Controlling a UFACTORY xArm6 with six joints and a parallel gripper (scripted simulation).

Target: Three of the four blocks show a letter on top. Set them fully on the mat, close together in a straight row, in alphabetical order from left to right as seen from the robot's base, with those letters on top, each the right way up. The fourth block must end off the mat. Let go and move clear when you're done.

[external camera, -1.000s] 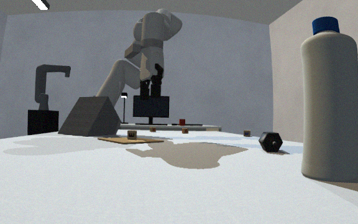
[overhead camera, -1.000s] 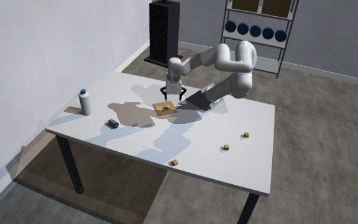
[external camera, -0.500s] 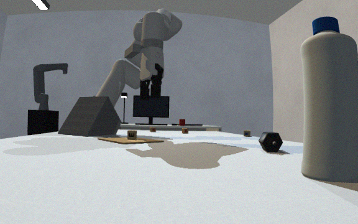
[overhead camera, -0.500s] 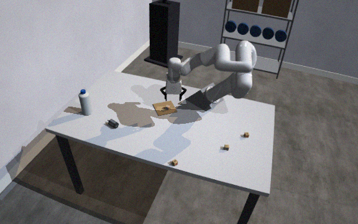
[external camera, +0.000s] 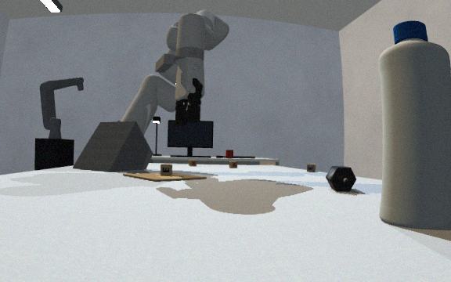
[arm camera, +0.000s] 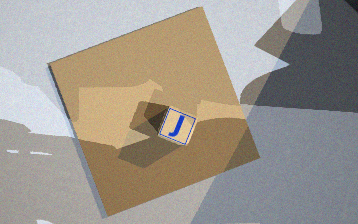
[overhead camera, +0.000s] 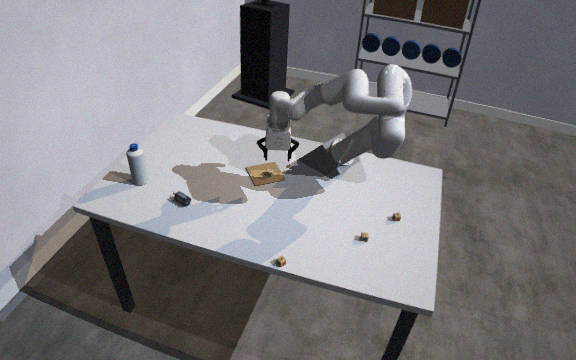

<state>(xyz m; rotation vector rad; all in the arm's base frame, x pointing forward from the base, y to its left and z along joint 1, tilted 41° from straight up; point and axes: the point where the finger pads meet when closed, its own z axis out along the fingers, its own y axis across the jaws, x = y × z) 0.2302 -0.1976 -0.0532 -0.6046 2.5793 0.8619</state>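
My hand is 14 cm above the tan mat, 8 cm to the left of it and 4 cm past it. From my hand the other things lie so: white bottle: 50 cm to the right, 31 cm ahead, 5 cm below; black hexagonal object: 31 cm ahead, 27 cm to the right, 12 cm below.
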